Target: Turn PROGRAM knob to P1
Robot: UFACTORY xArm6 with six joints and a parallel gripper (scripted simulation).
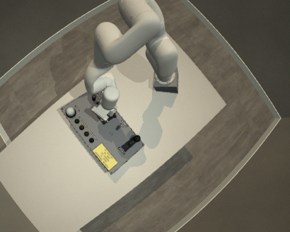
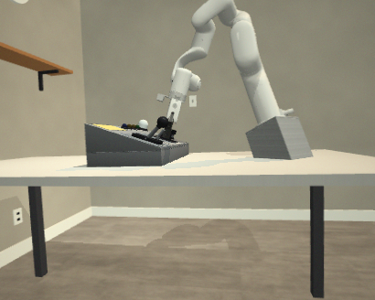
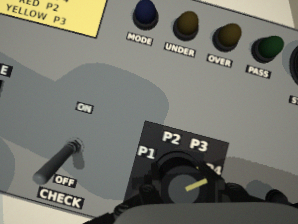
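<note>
Right now my hand is 40 mm short of the grey sloped console, 60 mm to the right of it and 30 mm above it. The rest, counted from my hand: check toggle (10 mm ahead, 120 mm to the left, 10 mm below); black lever (10 mm ahead, 240 mm to the left, 10 mm above); mode knob (10 mm behind, 120 mm to the right).
</note>
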